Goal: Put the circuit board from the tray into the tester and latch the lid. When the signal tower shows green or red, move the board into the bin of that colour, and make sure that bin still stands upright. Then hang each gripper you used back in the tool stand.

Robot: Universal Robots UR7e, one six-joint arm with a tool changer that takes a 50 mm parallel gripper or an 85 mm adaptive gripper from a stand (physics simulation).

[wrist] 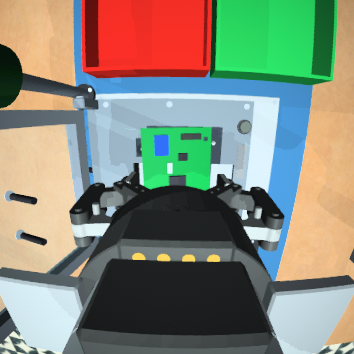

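Frame: origin at the arm's base, x ahead, y right, z down, level; metres.
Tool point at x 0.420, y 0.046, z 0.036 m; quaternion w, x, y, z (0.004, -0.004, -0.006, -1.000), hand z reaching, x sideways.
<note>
Pixels of each thing's top centre, then the offset from my tool point to it. "*": a spot on its surface instead.
- green circuit board, middle of its top: (177, 182) dx +0.001, dy +0.005, dz +0.163 m
- grey tester, surface spot: (118, 135) * dx +0.068, dy +0.050, dz +0.193 m
- signal tower, surface spot: (9, 75) * dx +0.108, dy +0.098, dz +0.090 m
- red bin, surface spot: (145, 37) * dx +0.045, dy +0.171, dz +0.246 m
- green bin, middle of its top: (280, 3) dx -0.110, dy +0.202, dz +0.206 m
- round grey knob, surface spot: (244, 127) * dx -0.070, dy +0.061, dz +0.188 m
The green circuit board (194, 158), with a blue part and dark chips, lies flat on the dark nest of the grey tester (118, 135) in the wrist view. The tester's lid (79, 145) shows as a grey frame standing open on the left, with black pins beside it. My adaptive gripper (178, 181) is open above the near part of the board, one finger on each side. The gripper's body hides the board's near edge and the fingertips' lower ends. The signal tower (9, 75) shows partly at the upper left; its visible segment is dark green and unlit.
The red bin (145, 37) and the green bin (265, 40) stand upright side by side beyond the tester, cut by the top edge. A blue base (295, 150) lies under the tester. A round grey knob (244, 127) sits at the tester's far right. The tool stand does not show.
</note>
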